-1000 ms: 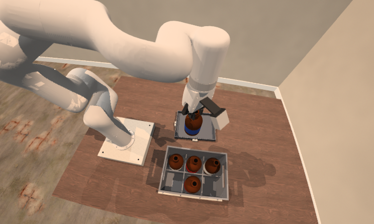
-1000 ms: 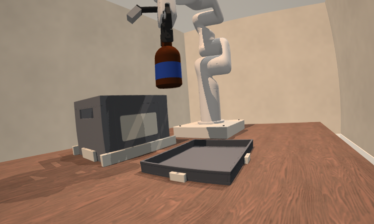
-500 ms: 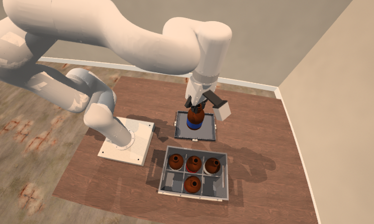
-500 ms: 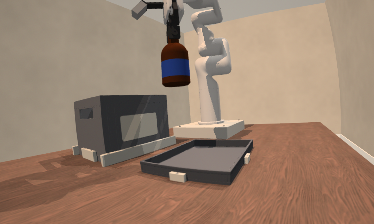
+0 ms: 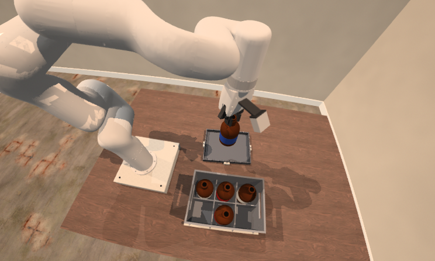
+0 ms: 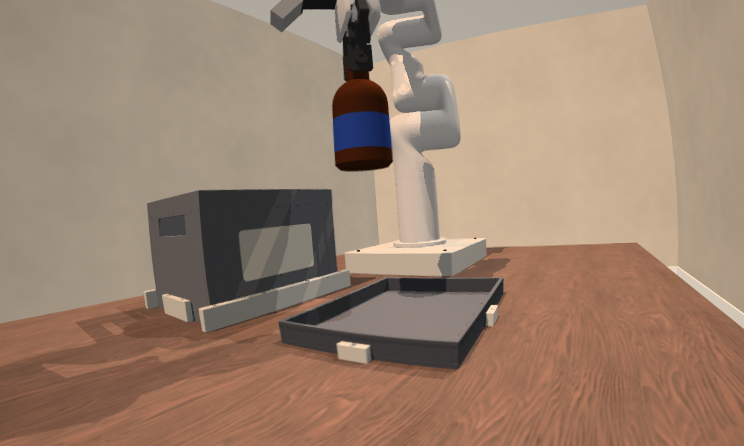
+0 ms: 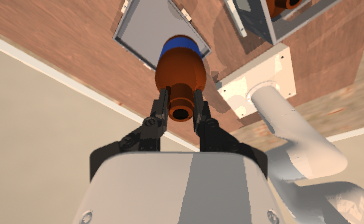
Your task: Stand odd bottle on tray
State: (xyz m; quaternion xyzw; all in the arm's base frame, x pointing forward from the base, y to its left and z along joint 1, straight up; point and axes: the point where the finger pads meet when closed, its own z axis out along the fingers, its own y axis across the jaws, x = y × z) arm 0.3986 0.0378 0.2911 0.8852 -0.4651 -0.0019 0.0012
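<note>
The dark tray lies 20 mm ahead of my hand, 60 mm to the left of it and 320 mm below it. From my hand the other things lie so: brown bottle 20 mm behind, 190 mm to the right, 250 mm below; dark grey crate 20 mm behind, 240 mm to the right, 250 mm below.
</note>
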